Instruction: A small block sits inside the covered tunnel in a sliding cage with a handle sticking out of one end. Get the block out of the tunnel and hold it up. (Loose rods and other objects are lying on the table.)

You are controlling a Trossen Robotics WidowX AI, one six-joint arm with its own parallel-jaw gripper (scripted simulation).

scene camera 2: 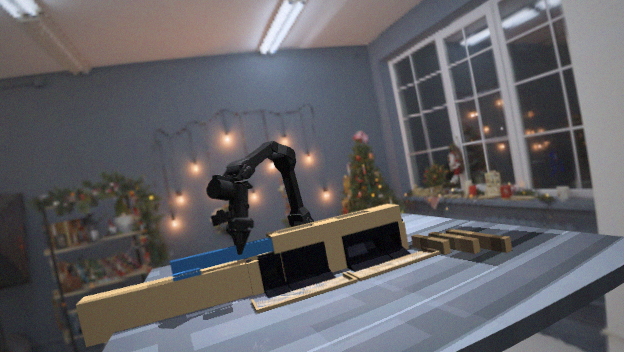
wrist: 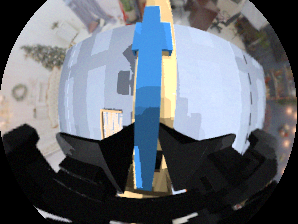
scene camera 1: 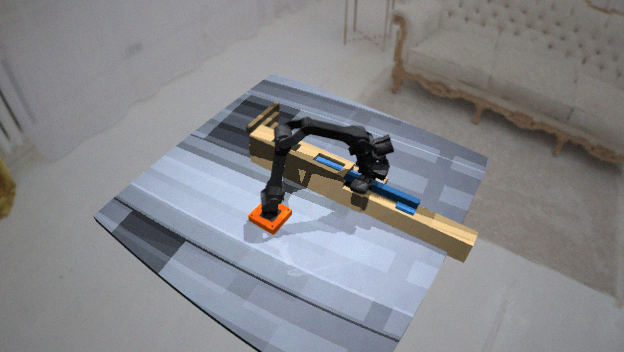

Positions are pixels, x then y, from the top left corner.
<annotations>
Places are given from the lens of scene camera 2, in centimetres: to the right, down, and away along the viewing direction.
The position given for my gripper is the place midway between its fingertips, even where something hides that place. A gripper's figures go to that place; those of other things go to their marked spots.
my gripper [scene camera 2: 239, 254]: -21, 23, 99
blue handle [scene camera 2: 195, 263]: -33, 24, 93
tan covered tunnel [scene camera 2: 100, 315]: -55, 36, 83
</annotations>
